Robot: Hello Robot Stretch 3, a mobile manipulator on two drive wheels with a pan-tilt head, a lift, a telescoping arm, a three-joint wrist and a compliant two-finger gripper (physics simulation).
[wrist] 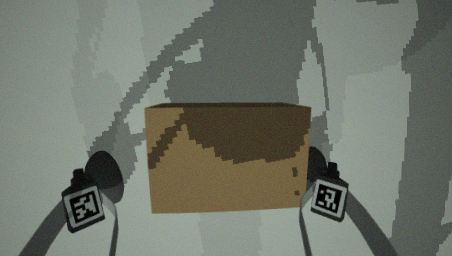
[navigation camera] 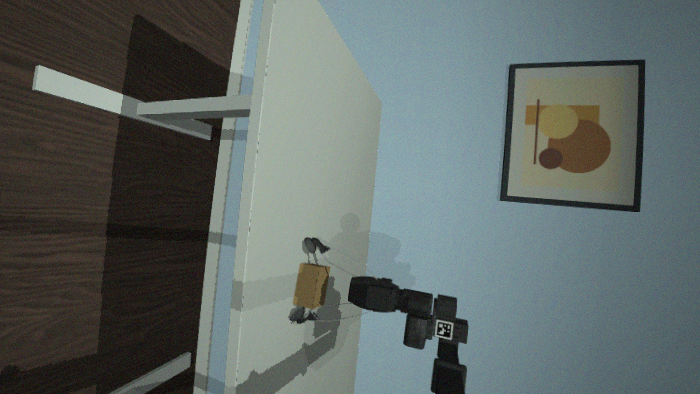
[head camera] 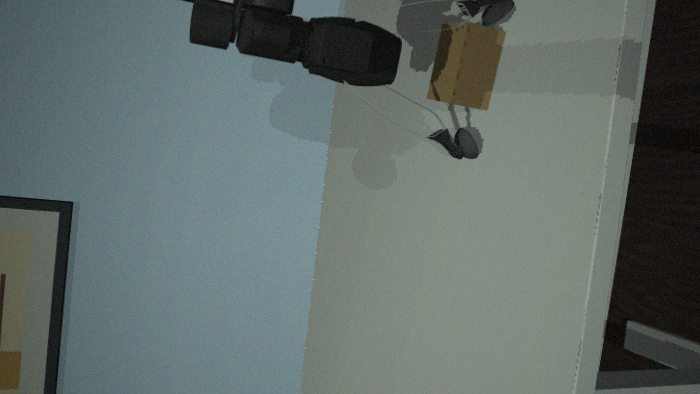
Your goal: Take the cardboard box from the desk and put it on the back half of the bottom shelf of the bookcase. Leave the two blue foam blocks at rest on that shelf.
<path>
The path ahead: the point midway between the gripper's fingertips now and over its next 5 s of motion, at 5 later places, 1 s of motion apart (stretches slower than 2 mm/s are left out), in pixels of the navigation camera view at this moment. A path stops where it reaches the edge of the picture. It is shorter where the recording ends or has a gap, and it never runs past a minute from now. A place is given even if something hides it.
My gripper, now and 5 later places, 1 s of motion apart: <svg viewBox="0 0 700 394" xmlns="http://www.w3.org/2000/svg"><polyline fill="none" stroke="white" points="298,277 302,279 272,282 214,290 116,300 155,294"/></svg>
</path>
